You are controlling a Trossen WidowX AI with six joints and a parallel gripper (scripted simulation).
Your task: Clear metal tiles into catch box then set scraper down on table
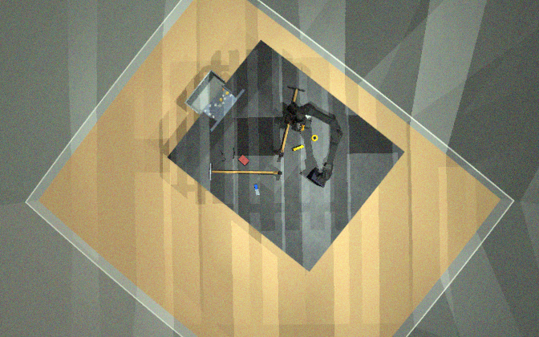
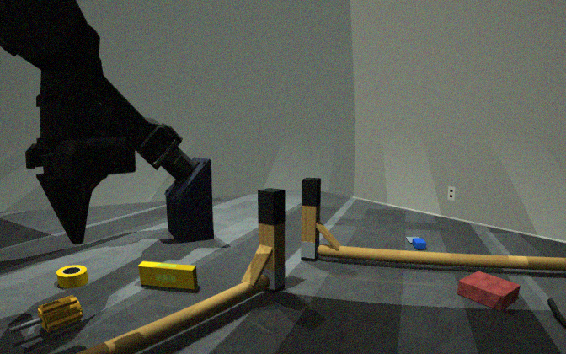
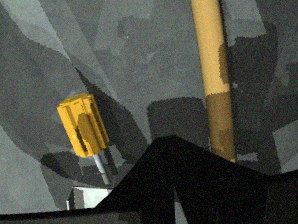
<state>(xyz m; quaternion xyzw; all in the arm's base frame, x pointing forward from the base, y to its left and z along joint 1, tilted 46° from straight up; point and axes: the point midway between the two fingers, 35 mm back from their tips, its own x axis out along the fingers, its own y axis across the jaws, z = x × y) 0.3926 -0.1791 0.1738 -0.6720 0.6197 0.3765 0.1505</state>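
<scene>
The scraper is 6 cm ahead of my gripper tip, 5 cm below it and 1 cm to the right of it. The rest, counted from my gripper tip: yellow-handled screwdriver: 10 cm below, 5 cm to the right, 5 cm behind; then yellow tape ring: 19 cm behind, 11 cm below, 3 cm to the right; then yellow level: 12 cm to the left, 12 cm behind, 9 cm below.
</scene>
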